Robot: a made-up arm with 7 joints.
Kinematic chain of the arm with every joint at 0, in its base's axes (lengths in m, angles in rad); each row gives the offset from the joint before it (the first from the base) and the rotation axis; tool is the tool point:
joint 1: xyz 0 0.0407 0 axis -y
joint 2: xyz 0 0.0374 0 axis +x
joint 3: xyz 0 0 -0.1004 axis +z
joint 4: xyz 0 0 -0.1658 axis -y
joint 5: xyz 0 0 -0.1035 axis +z
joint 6: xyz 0 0 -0.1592 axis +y
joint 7: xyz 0 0 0 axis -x
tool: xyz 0 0 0
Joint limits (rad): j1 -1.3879..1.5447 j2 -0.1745..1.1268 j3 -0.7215..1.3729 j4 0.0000..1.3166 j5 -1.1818..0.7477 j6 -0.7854..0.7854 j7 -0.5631..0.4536
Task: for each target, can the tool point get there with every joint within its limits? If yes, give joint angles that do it. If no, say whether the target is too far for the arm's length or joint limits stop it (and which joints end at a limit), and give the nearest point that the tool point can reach.
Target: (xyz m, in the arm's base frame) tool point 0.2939 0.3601 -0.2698
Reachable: yes | joints 0.6576 0.2562 1.1984 0.7862 -0.5952 0.0894 -0.3015
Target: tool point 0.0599 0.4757 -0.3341
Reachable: yes | joints 0.0804 0.7290 1.1405 0.3044 -0.7393 0.6628 0.2394
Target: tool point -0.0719 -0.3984 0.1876
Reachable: no: joint limits stop it (at a limit: joint 1, joint 2, joint 3, joint 4) | nearest point 0.3029 -0.1450 0.1831 | short by 0.452 m
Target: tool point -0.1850 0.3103 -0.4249
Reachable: yes | joints -0.6267 0.4270 0.2357 0.3994 -1.0196 -0.4042 -0.2561
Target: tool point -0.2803 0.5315 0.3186
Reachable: no: too far | nearest point -0.0431 0.4683 0.1446 | short by 0.301 m
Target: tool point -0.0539 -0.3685 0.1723
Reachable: no: joint limits stop it (at a limit: joint 1, joint 2, joint 3, joint 4) | nearest point 0.3029 -0.1450 0.1831 | short by 0.421 m
